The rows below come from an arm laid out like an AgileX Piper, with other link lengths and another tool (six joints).
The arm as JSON. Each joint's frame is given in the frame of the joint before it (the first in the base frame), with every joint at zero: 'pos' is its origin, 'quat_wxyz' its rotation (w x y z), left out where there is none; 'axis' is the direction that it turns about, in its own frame. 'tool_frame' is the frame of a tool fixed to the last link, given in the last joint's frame.
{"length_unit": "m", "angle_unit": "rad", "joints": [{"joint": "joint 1", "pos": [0.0, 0.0, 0.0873], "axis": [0.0, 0.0, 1.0]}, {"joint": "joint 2", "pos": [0.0, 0.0, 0.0], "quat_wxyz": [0.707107, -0.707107, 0.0, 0.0], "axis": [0.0, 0.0, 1.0]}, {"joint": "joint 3", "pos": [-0.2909, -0.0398, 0.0], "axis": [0.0, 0.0, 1.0]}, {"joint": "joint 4", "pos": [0.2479, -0.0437, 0.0], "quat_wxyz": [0.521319, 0.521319, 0.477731, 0.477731], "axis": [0.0, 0.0, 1.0]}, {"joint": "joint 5", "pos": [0.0, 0.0, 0.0], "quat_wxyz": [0.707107, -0.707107, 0.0, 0.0], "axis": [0.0, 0.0, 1.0]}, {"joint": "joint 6", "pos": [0.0, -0.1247, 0.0], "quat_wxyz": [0.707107, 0.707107, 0.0, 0.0], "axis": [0.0, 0.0, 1.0]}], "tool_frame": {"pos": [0.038, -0.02, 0.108], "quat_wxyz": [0.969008, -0.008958, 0.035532, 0.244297]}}
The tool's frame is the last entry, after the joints.
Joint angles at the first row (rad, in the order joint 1, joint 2, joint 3, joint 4, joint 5, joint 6):
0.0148 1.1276 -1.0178 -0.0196 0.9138 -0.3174
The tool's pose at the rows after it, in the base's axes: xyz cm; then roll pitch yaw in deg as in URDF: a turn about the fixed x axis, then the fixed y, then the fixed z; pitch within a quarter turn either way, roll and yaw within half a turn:
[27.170, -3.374, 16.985, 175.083, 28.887, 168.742]
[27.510, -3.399, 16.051, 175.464, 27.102, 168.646]
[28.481, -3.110, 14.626, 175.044, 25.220, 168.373]
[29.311, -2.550, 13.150, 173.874, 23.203, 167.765]
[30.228, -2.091, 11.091, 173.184, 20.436, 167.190]
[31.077, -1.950, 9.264, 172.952, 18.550, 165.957]
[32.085, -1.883, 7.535, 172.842, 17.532, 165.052]
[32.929, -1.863, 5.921, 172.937, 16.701, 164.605]
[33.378, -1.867, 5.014, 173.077, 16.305, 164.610]
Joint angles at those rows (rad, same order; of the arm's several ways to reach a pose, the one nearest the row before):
0.0148 1.1494 -1.0178 -0.0377 0.9441 -0.2888
0.0148 1.1849 -1.0178 -0.0401 0.9405 -0.2828
0.0148 1.2432 -1.0178 -0.0274 0.9129 -0.2815
0.0148 1.2990 -1.0178 0.0000 0.8873 -0.2837
0.0148 1.3742 -1.0178 0.0227 0.8565 -0.2838
0.0148 1.4409 -1.0178 0.0267 0.8204 -0.2638
0.0148 1.5045 -1.0178 0.0278 0.7731 -0.2490
0.0148 1.5618 -1.0178 0.0278 0.7301 -0.2412
0.0148 1.5933 -1.0178 0.0278 0.7058 -0.2412

